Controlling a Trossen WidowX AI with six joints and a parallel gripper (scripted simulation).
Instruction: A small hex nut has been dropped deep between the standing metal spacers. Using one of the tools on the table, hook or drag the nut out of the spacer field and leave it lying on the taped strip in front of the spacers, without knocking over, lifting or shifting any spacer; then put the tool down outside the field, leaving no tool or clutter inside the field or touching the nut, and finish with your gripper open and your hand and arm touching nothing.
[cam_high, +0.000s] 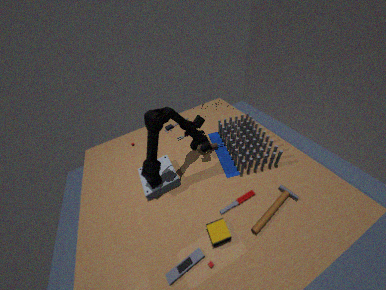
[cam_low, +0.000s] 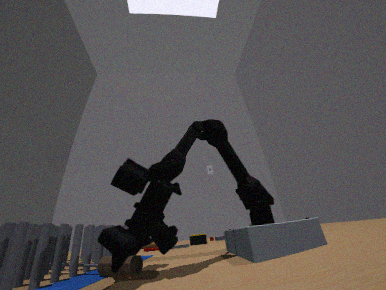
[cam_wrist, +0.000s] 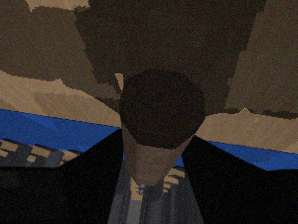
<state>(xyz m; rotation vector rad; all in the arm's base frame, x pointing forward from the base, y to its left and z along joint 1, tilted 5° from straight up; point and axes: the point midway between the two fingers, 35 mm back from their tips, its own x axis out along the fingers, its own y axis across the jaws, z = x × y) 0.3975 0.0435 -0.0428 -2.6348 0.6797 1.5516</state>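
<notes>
Now: the blue taped strip 4 cm ahead of my gripper tip, 7 cm to the right of it and 1 cm below it. From my gripper tip the other things lie so: yellow block: 30 cm behind, 42 cm to the right, 1 cm above; red-and-grey screwdriver: 14 cm behind, 37 cm to the right, 1 cm below; hook tool: 10 cm ahead, 4 cm to the right.
</notes>
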